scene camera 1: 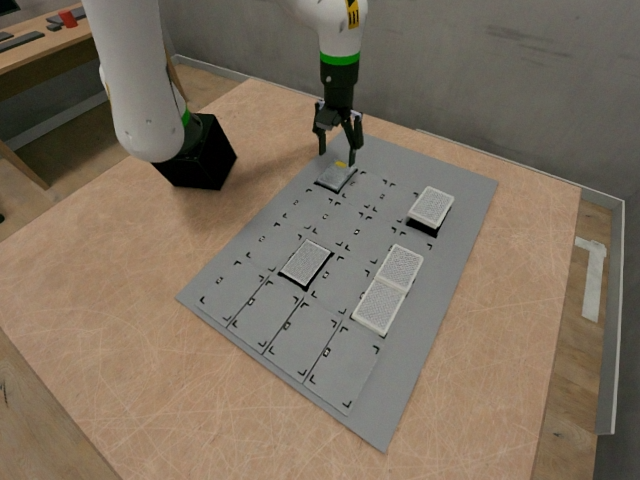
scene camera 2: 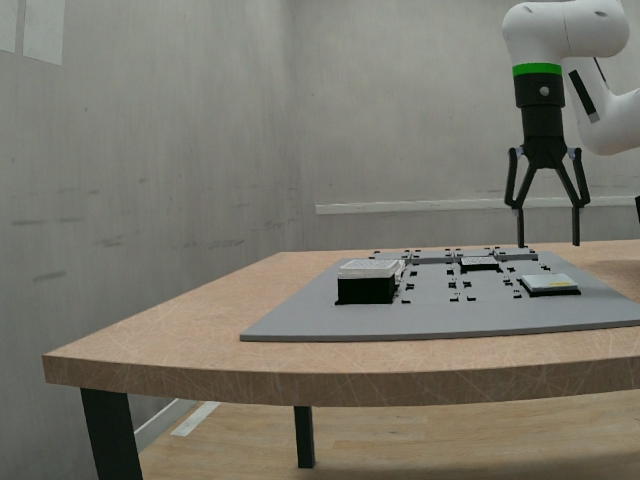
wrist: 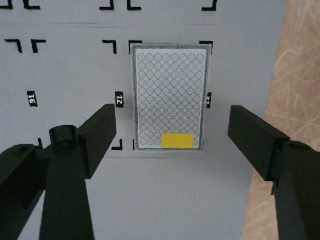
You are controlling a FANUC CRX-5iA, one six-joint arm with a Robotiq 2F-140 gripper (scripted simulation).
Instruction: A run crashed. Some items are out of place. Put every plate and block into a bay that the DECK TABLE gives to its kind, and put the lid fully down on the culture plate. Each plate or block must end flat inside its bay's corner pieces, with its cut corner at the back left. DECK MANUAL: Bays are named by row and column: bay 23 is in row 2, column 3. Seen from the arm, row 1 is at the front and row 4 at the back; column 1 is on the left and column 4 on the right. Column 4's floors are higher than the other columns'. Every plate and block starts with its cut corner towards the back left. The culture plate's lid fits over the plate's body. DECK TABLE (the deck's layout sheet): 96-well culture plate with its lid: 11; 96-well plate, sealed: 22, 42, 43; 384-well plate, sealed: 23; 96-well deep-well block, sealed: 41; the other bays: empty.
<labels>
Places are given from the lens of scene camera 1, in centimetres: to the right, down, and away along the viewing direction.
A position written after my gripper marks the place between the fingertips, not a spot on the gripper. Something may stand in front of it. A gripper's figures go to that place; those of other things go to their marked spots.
my gripper (scene camera 1: 336,159): 5, -25, 89
white sealed 96-well plate (scene camera 1: 432,205): 31, -10, 79
</labels>
